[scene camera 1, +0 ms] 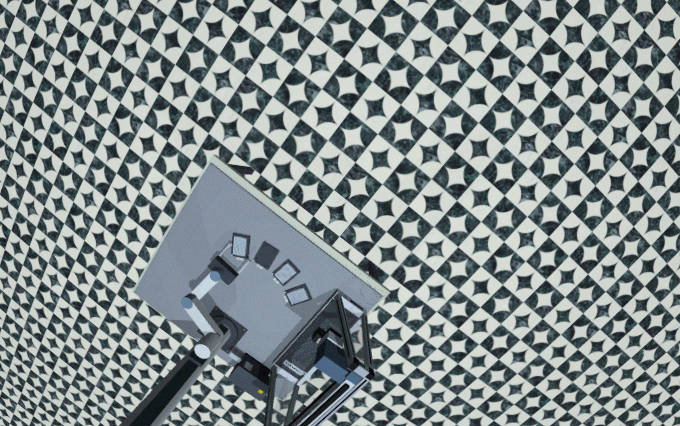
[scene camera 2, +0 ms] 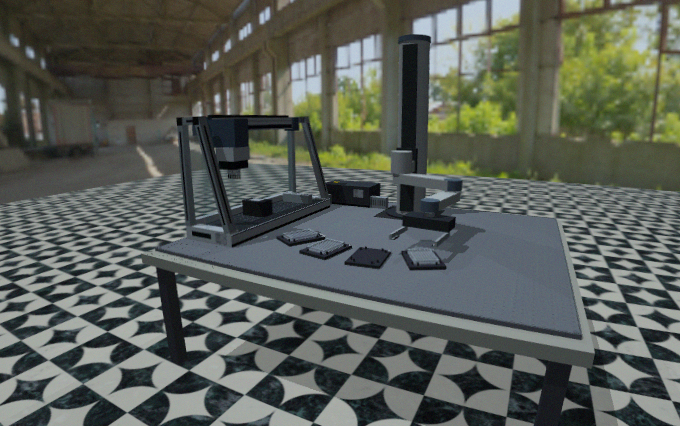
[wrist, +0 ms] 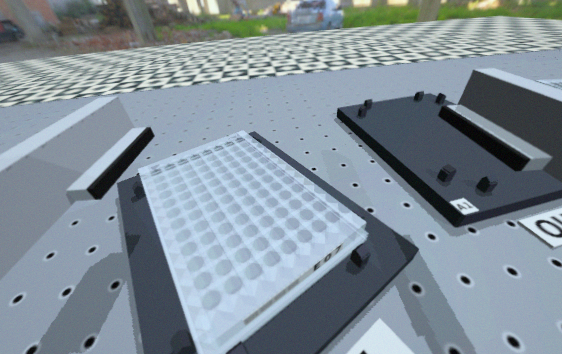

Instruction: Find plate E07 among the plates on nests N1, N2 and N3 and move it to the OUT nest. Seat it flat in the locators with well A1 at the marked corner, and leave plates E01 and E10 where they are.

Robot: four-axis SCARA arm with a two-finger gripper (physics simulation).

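Frame: origin at the arm's base, x back, y down, z right, level; centimetres.
Seen in the pictures: gripper, fingertip midpoint: (scene camera 1: 240, 252) (scene camera 2: 412, 240) (wrist: 294, 104); arm's base at its link origin: (scene camera 1: 222, 329).
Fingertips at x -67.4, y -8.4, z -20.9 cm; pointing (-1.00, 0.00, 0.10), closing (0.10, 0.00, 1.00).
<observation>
Pixels of each thing's top centre, then the offset from my fingertips to it. "*": a spot on its surface instead.
- Plate E07 at its top centre: (wrist: 230, 190) (scene camera 2: 423, 254) (scene camera 1: 239, 246) dz -3.9, dx +0.4, dy +4.5 cm
- dark nest N1 at its top centre: (wrist: 232, 196) (scene camera 2: 422, 255) (scene camera 1: 239, 246) dz -3.9, dx +0.4, dy +4.9 cm
- OUT nest at its top centre: (wrist: 445, 120) (scene camera 2: 368, 253) (scene camera 1: 265, 256) dz +13.9, dx -5.3, dy +4.9 cm
- A1 tag at a spot on its surface: (wrist: 464, 206) * dz +9.3, dx +2.8, dy +5.9 cm
- gantry machine with a blue head, surface spot: (scene camera 2: 230, 132) (scene camera 1: 328, 349) * dz +69.5, dx -10.4, dy -36.5 cm
- black box at a spot on its surface: (scene camera 2: 353, 193) * dz +55.3, dx +70.7, dy -0.2 cm
Plate E07 (scene camera 1: 240, 246) (scene camera 2: 424, 256) (wrist: 250, 200), clear with many wells, sits on the dark nest N1 (scene camera 2: 432, 267) (wrist: 387, 247); its E07 label shows on its near side in the wrist view. The OUT nest (scene camera 1: 267, 254) (scene camera 2: 367, 257) (wrist: 400, 137) is bare, with black locators and an A1 tag (wrist: 464, 206) at its near corner. My gripper (scene camera 2: 414, 240) (wrist: 294, 104) is open and empty. Its fingers stand above and either side of E07, the right finger over part of the OUT nest in the wrist view. E07's A1 corner cannot be made out.
Two more plates on nests, one (scene camera 1: 286, 272) (scene camera 2: 327, 246) beside OUT and one (scene camera 1: 298, 295) (scene camera 2: 302, 234) farther along, have unreadable labels. A gantry machine with a blue head (scene camera 1: 332, 353) (scene camera 2: 230, 132) and a black box (scene camera 1: 249, 373) (scene camera 2: 353, 193) stand on the table.
</observation>
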